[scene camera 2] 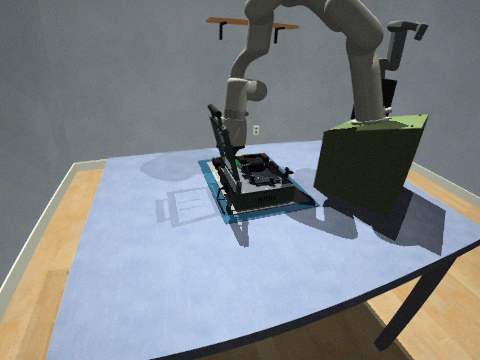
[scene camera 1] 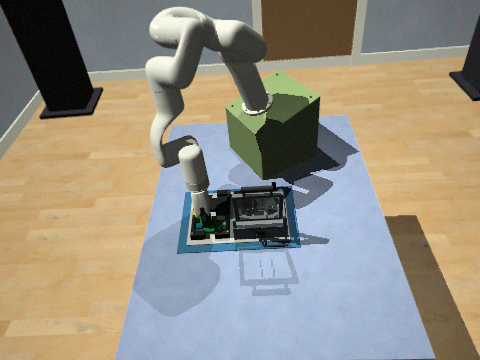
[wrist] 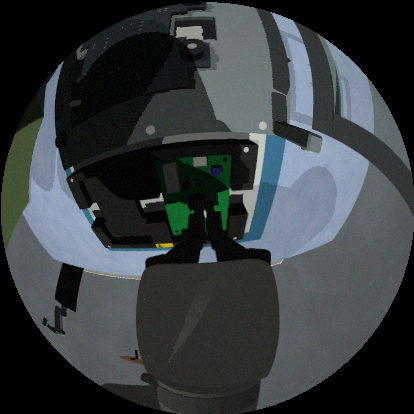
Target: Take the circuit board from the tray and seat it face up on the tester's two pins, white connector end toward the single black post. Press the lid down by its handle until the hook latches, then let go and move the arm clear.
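Seen in the pictures: gripper, fingertip midpoint: [scene camera 1: 207,225] [wrist: 205,209]; arm's base, origin of the base link: [scene camera 2: 369,121] [scene camera 1: 257,104].
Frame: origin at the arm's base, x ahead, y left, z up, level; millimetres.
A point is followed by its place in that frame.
Observation:
The green circuit board [scene camera 1: 220,225] @(x 443, y -171, z -198 mm) [wrist: 178,214] @(x 398, y -221, z -208 mm) lies face up in the black tray [scene camera 1: 198,235] @(x 477, y -246, z -201 mm) [wrist: 130,229] @(x 324, y -238, z -209 mm). A pale block and a dark blue part show on it in the wrist view. My gripper [scene camera 1: 204,214] [scene camera 2: 237,151] [wrist: 205,209] @(x 430, y -216, z -205 mm) is shut, its fingertips low over the board with nothing plainly held; they hide part of it. The tester [scene camera 1: 250,233] @(x 494, y -71, z -194 mm) [scene camera 2: 265,199] @(x 410, y 53, z -199 mm) [wrist: 240,90] @(x 455, y -97, z -167 mm) stands beside the tray. Its lid [scene camera 2: 220,132] @(x 529, y -2, z -8 mm) is raised, with the black handle [scene camera 1: 256,189] @(x 541, y -42, z 44 mm) [scene camera 2: 214,110] @(x 540, y -16, z 46 mm) at the top. I cannot clearly tell its pins and single post apart.
Tray and tester stand on a blue-edged base [scene camera 1: 185,245] @(x 495, y -293, z -225 mm) [scene camera 2: 270,216] @(x 411, y 93, z -227 mm) on the pale blue table [scene camera 1: 280,325] @(x 809, y -8, z -228 mm) [scene camera 2: 175,280] @(x 696, y 232, z -228 mm). The green block [scene camera 1: 295,135] @(x 124, y 130, z -77 mm) [scene camera 2: 365,165] @(x 126, y 127, z -92 mm) under the arm stands behind them. The raised lid rises close to the wrist in scene camera 2.

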